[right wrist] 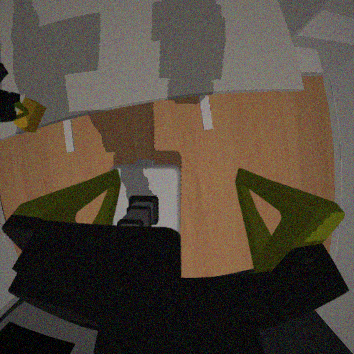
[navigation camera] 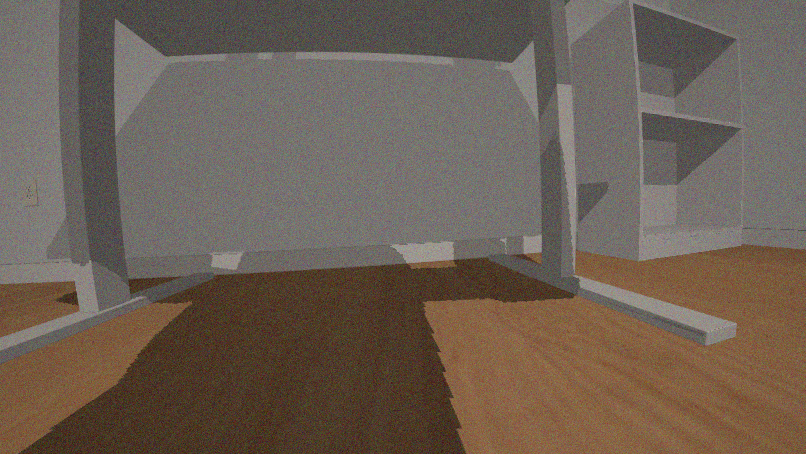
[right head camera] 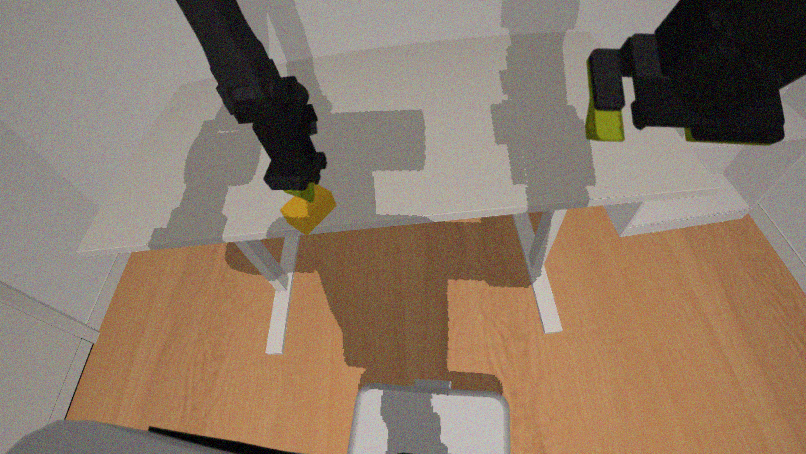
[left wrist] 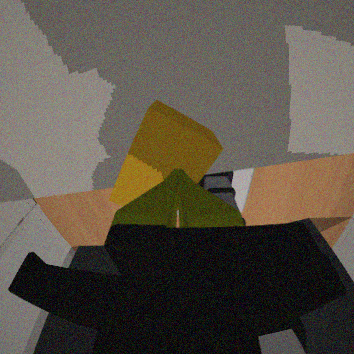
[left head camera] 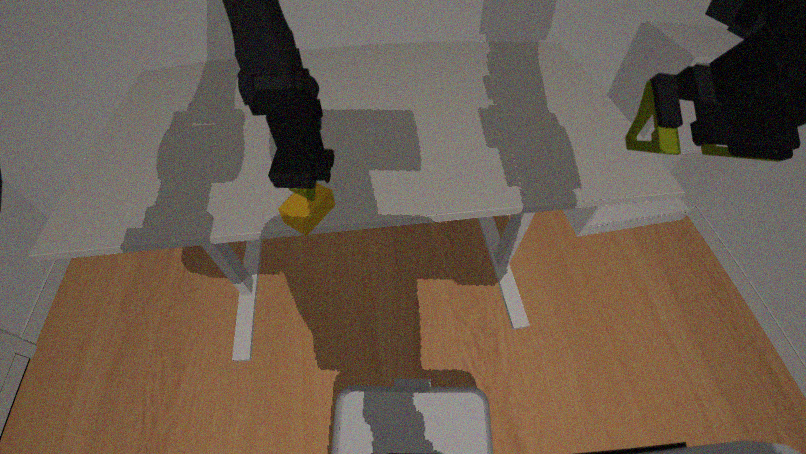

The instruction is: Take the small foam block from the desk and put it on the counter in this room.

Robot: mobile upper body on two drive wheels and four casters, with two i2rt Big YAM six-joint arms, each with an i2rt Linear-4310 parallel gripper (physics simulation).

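Frame: origin at the left arm's base, x ahead, y left, z up, level; millimetres.
Where they show: left gripper, fingertip midpoint: (right wrist: 27, 112) (right head camera: 312, 199) (left wrist: 177, 175) (left head camera: 313, 198); right gripper, fingertip midpoint: (right wrist: 177, 174) (right head camera: 637, 133) (left head camera: 665, 145).
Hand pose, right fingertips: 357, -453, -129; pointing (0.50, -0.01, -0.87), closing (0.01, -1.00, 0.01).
After its pixels a point has its place, as x, y, z.
The yellow-orange foam block (left head camera: 316, 213) @(491, -13, -431) (right head camera: 319, 209) @(501, -19, -430) (left wrist: 170, 135) @(546, -1, -415) (right wrist: 34, 116) @(502, -19, -431) is at the near edge of the white desk (left head camera: 456, 194) @(571, -287, -460) (right head camera: 468, 188) @(586, -310, -460) (left wrist: 320, 100) @(574, -154, -460) (right wrist: 250, 60) @(674, -677, -460), turned at an angle. My left gripper (left head camera: 313, 195) @(514, -5, -415) (right head camera: 311, 197) @(514, -5, -415) (left wrist: 177, 175) @(514, -5, -415) is shut with its fingertips together, close to the block. In the left wrist view the fingertips overlap the block's lower part, and the block is not between them. Whether they touch it is unclear. My right gripper (left head camera: 691, 147) (right head camera: 653, 135) @(357, -453, -129) (right wrist: 177, 174) @(357, -453, -129) is open and empty, off to the right. No counter can be made out.
The desk's legs (left head camera: 241, 327) (right head camera: 276, 327) (navigation camera: 552, 214) @(955, -650, -1204) stand on the wooden floor (left head camera: 609, 338) @(556, -1161, -1410) (right head camera: 637, 349) @(549, -1095, -1410) (navigation camera: 564, 383) @(577, -418, -1410). A white open shelf unit (navigation camera: 606, 140) @(1263, -1126, -892) stands right of the desk. My white base (left head camera: 454, 417) @(217, -361, -1150) (right head camera: 473, 420) @(221, -366, -1150) is in front of the desk.
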